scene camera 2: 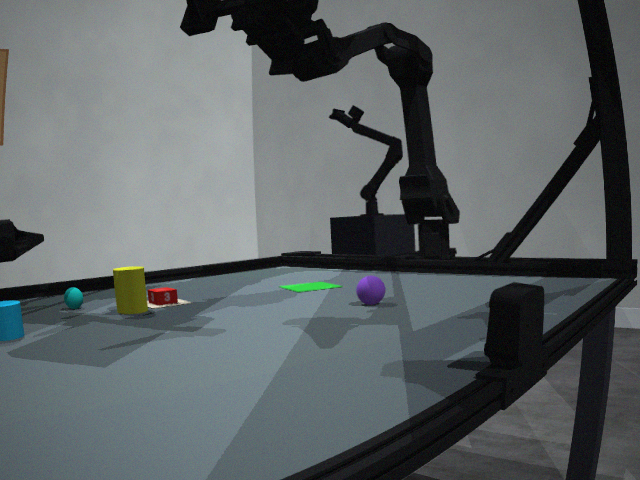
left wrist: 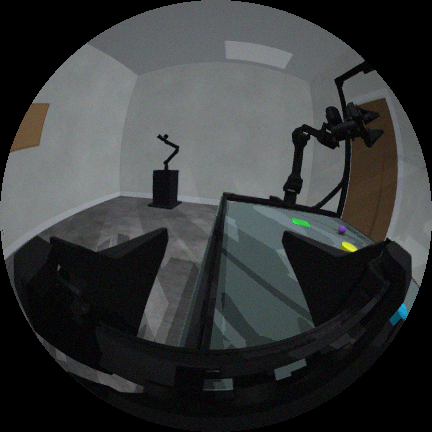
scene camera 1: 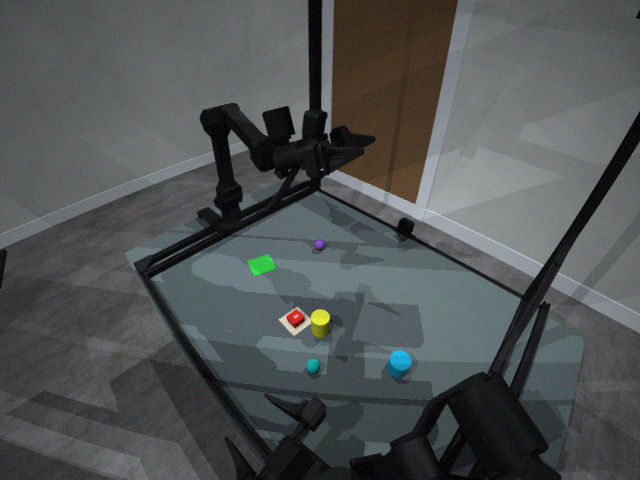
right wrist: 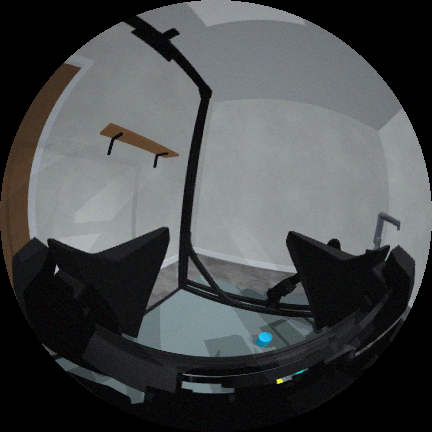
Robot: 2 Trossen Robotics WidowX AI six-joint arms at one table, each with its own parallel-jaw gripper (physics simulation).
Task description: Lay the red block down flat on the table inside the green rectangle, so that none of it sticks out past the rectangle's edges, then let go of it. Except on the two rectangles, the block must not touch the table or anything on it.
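Frame: origin at the left arm's base, x ahead, y left, z up, level; metres.
Seen in the pictures: left gripper, fingertip midpoint: (scene camera 2: 35,239) (left wrist: 227,235) (scene camera 1: 245,415); right gripper, fingertip midpoint: (scene camera 1: 370,144) (right wrist: 230,235); left arm's base at its link origin: (right wrist: 271,303); right arm's base at its link origin: (scene camera 2: 434,257) (left wrist: 288,202) (scene camera 1: 232,218).
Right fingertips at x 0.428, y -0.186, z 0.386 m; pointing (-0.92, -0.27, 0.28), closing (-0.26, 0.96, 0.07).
Pixels of each thing's middle, then the offset from my right fingertips to it. "spot": a spot on its surface instead.
- red block at the middle of its body: (scene camera 2: 162,296) (scene camera 1: 295,318) 0.395 m down, 0.053 m ahead, 0.183 m left
- beige rectangle at a spot on its surface: (scene camera 2: 181,302) spot: 0.404 m down, 0.069 m ahead, 0.161 m left
- green rectangle at a spot on its surface: (scene camera 2: 311,286) (scene camera 1: 262,264) (left wrist: 300,221) spot: 0.404 m down, 0.265 m ahead, 0.095 m left
- yellow cylinder at the middle of its body: (scene camera 2: 130,289) (left wrist: 343,258) (scene camera 1: 320,323) 0.377 m down, 0.011 m back, 0.167 m left
- teal ball at the middle of its body: (scene camera 2: 73,298) (scene camera 1: 313,366) 0.390 m down, 0.061 m back, 0.257 m left
- blue cylinder at the middle of its body: (scene camera 2: 3,320) (scene camera 1: 398,364) (right wrist: 263,339) 0.387 m down, 0.209 m back, 0.144 m left
- purple ball at the middle of its body: (scene camera 2: 370,290) (scene camera 1: 319,244) (left wrist: 341,229) 0.388 m down, 0.172 m ahead, 0.070 m right
The red block (scene camera 1: 295,317) (scene camera 2: 162,296) lies flat on the beige rectangle (scene camera 1: 284,320) (scene camera 2: 181,302), close beside the yellow cylinder. The green rectangle (scene camera 1: 262,264) (scene camera 2: 311,286) (left wrist: 301,223) lies bare on the table, farther back in scene camera 1. My left gripper (scene camera 1: 246,417) (left wrist: 227,235) is open and empty above the near edge of the table in scene camera 1. My right gripper (scene camera 1: 369,144) (left wrist: 381,123) (right wrist: 230,235) is open and empty, raised high above the far part of the table, well away from the block. The red block does not show in either wrist view.
The yellow cylinder (scene camera 1: 320,323) (scene camera 2: 130,290) (left wrist: 348,247) stands right beside the beige rectangle. A teal ball (scene camera 1: 313,366) (scene camera 2: 73,298) and a blue cylinder (scene camera 1: 399,364) (scene camera 2: 10,320) (right wrist: 264,339) are nearer in scene camera 1. A purple ball (scene camera 1: 319,244) (scene camera 2: 370,290) (left wrist: 342,230) is right of the green rectangle.
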